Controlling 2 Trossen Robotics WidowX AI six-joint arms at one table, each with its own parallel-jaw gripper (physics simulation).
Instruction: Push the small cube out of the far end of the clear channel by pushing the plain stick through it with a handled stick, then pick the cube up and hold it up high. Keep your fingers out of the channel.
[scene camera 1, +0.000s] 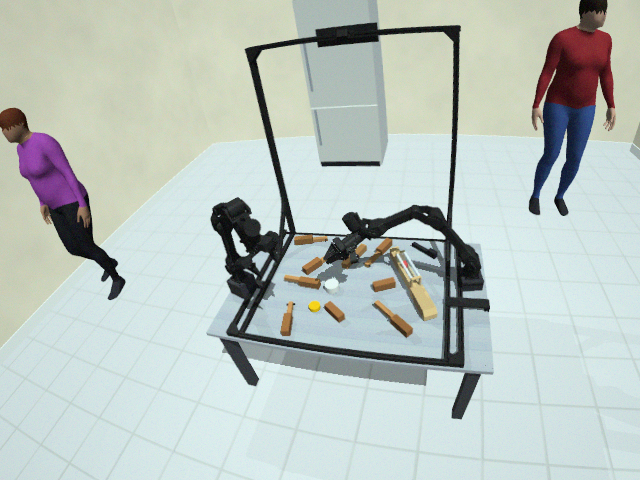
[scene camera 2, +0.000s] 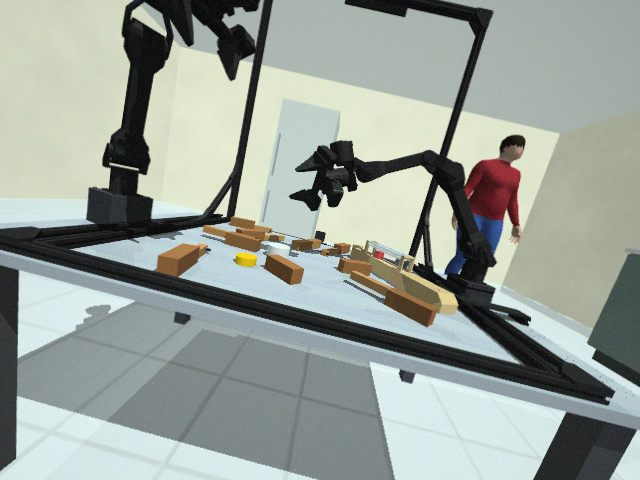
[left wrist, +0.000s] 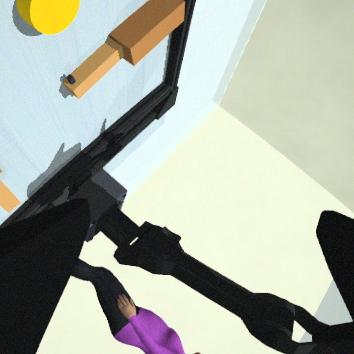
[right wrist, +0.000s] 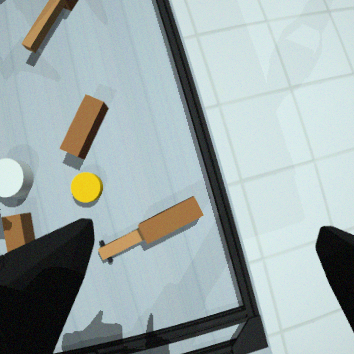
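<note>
The small red cube (scene camera 1: 405, 264) (scene camera 2: 378, 254) lies inside the clear channel (scene camera 1: 412, 268), on a long tan base (scene camera 1: 424, 302) (scene camera 2: 426, 289) at the right of the table. The plain stick cannot be made out. Several brown-handled sticks lie about: one (scene camera 1: 398, 322) (scene camera 2: 409, 304) at the front right, another with a dark crosspin (scene camera 1: 286, 321) (scene camera 2: 178, 259) (left wrist: 150, 30) (right wrist: 170, 220) at the front left. My left gripper (scene camera 2: 295, 182) (left wrist: 205, 216) is open and empty above the back middle. My right gripper (scene camera 2: 211, 59) (right wrist: 207, 234) is open and empty, high at the left.
A white cylinder (scene camera 1: 331, 285) (scene camera 2: 278, 250) (right wrist: 10, 178) and a yellow disc (scene camera 1: 314, 306) (scene camera 2: 245, 259) (left wrist: 54, 12) (right wrist: 86, 187) stand mid-table. Brown blocks (scene camera 1: 384, 284) (scene camera 1: 334, 311) (scene camera 2: 283, 269) (right wrist: 84, 125) lie nearby. A black frame (scene camera 1: 341, 350) edges the table.
</note>
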